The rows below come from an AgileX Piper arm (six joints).
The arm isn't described. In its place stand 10 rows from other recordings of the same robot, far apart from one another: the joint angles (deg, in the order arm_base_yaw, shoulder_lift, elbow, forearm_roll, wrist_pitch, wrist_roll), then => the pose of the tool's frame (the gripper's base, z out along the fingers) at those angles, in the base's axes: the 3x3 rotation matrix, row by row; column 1 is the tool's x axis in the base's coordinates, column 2 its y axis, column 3 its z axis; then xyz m.
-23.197 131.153 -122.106 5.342 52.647 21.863 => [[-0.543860, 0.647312, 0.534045], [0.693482, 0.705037, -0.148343], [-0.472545, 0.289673, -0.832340]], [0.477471, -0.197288, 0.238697]
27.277 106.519 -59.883 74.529 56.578 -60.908 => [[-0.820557, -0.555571, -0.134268], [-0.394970, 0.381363, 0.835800], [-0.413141, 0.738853, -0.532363]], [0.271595, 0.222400, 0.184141]
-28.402 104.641 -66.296 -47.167 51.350 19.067 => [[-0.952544, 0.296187, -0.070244], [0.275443, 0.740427, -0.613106], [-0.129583, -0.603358, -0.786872]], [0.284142, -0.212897, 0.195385]
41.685 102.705 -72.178 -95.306 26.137 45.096 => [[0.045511, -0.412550, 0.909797], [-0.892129, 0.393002, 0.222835], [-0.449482, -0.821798, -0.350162]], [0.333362, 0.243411, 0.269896]
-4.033 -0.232 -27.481 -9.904 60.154 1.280 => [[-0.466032, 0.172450, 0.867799], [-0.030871, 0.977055, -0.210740], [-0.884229, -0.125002, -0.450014]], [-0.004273, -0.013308, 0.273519]
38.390 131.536 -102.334 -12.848 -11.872 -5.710 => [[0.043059, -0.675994, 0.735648], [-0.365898, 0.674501, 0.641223], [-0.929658, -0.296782, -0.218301]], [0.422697, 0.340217, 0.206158]
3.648 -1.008 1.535 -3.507 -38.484 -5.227 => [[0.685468, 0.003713, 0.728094], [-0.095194, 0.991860, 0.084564], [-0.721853, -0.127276, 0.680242]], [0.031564, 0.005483, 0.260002]
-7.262 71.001 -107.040 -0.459 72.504 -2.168 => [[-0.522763, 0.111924, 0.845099], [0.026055, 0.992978, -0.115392], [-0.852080, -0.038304, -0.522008]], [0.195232, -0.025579, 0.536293]
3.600 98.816 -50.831 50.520 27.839 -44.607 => [[-0.886428, -0.192657, 0.420867], [-0.016271, 0.921669, 0.387635], [-0.462581, 0.336762, -0.820128]], [0.317599, 0.052847, 0.166622]
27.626 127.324 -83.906 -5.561 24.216 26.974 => [[-0.896174, -0.121609, 0.426712], [-0.048383, 0.982756, 0.178463], [-0.441056, 0.139288, -0.886605]], [0.403904, 0.207307, 0.104873]
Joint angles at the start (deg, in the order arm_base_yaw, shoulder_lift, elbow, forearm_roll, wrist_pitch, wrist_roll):
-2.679 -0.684 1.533 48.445 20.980 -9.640
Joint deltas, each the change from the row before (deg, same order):
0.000 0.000 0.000 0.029 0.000 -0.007
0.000 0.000 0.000 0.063 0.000 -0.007
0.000 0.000 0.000 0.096 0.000 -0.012
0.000 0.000 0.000 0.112 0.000 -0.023
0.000 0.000 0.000 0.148 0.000 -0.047
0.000 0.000 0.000 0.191 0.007 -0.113
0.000 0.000 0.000 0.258 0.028 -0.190
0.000 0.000 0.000 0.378 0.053 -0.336
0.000 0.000 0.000 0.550 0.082 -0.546
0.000 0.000 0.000 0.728 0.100 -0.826
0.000 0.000 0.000 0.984 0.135 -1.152
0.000 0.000 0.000 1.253 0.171 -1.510
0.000 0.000 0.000 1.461 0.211 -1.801
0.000 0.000 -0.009 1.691 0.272 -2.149
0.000 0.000 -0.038 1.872 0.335 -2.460
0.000 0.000 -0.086 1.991 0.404 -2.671
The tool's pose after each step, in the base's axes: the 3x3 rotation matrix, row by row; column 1 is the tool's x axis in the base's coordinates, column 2 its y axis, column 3 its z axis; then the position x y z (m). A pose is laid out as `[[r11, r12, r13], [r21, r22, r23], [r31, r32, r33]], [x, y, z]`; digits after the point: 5 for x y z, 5 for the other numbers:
[[-0.27150, -0.06958, 0.95992], [0.59138, 0.77482, 0.22343], [-0.75932, 0.62834, -0.16922]], [0.05305, 0.02194, 0.18290]
[[-0.27150, -0.06971, 0.95991], [0.59209, 0.77420, 0.22369], [-0.75876, 0.62909, -0.16892]], [0.05305, 0.02196, 0.18293]
[[-0.27150, -0.06991, 0.95990], [0.59316, 0.77327, 0.22409], [-0.75792, 0.63022, -0.16848]], [0.05305, 0.02200, 0.18297]
[[-0.27149, -0.07018, 0.95988], [0.59429, 0.77227, 0.22455], [-0.75704, 0.63141, -0.16795]], [0.05305, 0.02204, 0.18302]
[[-0.27145, -0.07063, 0.95986], [0.59555, 0.77112, 0.22516], [-0.75606, 0.63277, -0.16726]], [0.05305, 0.02209, 0.18308]
[[-0.27145, -0.07147, 0.95980], [0.59645, 0.77017, 0.22603], [-0.75536, 0.63383, -0.16644]], [0.05304, 0.02217, 0.18316]
[[-0.27171, -0.07283, 0.95962], [0.59709, 0.76926, 0.22744], [-0.75476, 0.63478, -0.16553]], [0.05302, 0.02230, 0.18324]
[[-0.27220, -0.07514, 0.95930], [0.59720, 0.76851, 0.22965], [-0.75449, 0.63541, -0.16431]], [0.05299, 0.02250, 0.18335]
[[-0.27289, -0.07881, 0.95881], [0.59658, 0.76801, 0.23293], [-0.75473, 0.63557, -0.16256]], [0.05295, 0.02280, 0.18351]
[[-0.27346, -0.08416, 0.95819], [0.59442, 0.76840, 0.23713], [-0.75623, 0.63441, -0.16010]], [0.05289, 0.02318, 0.18373]
[[-0.27403, -0.09161, 0.95735], [0.59103, 0.76925, 0.24278], [-0.75868, 0.63235, -0.15665]], [0.05282, 0.02370, 0.18405]
[[-0.27441, -0.10137, 0.95625], [0.58616, 0.77069, 0.24991], [-0.76231, 0.62909, -0.15207]], [0.05272, 0.02435, 0.18447]
[[-0.27460, -0.11310, 0.95488], [0.57992, 0.77265, 0.25829], [-0.76700, 0.62468, -0.14658]], [0.05259, 0.02511, 0.18496]
[[-0.27447, -0.12735, 0.95313], [0.57174, 0.77534, 0.26824], [-0.77316, 0.61857, -0.13999]], [0.05243, 0.02602, 0.18560]
[[-0.27353, -0.14418, 0.95100], [0.56149, 0.77883, 0.27957], [-0.78097, 0.61045, -0.13208]], [0.05221, 0.02705, 0.18649]
[[-0.27155, -0.16330, 0.94847], [0.54966, 0.78265, 0.29212], [-0.79002, 0.60066, -0.12276]], [0.05192, 0.02819, 0.18771]

